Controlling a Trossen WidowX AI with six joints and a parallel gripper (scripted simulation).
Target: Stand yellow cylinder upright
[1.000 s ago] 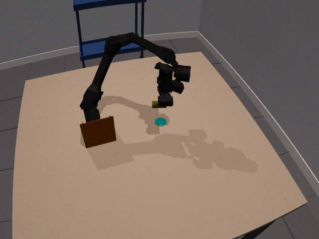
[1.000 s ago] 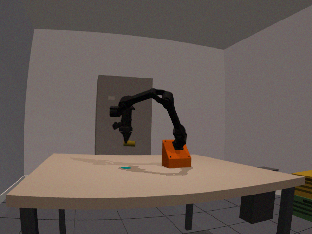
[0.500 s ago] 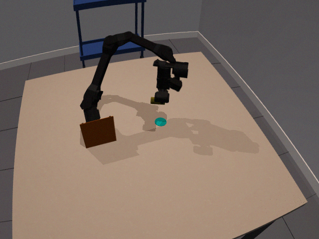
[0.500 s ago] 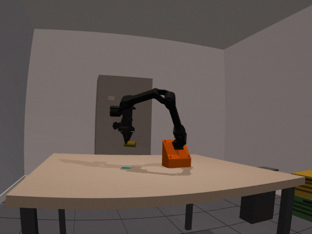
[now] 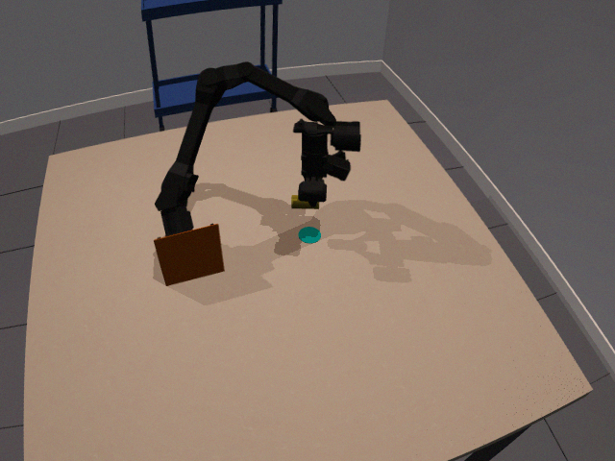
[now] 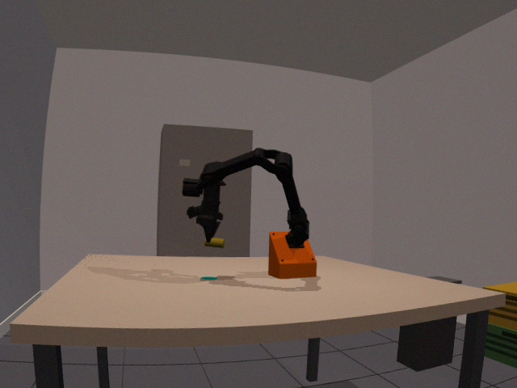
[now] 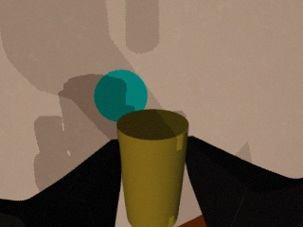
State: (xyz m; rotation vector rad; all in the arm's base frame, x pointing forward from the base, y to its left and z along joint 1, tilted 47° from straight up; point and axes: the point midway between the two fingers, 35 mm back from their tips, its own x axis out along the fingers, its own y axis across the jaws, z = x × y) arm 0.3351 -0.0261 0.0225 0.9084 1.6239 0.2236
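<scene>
The cyan circle is 130 mm below my gripper tip and 10 mm to the left of it. From my gripper tip the other things lie so: yellow cylinder (20 mm behind, 10 mm to the left).
</scene>
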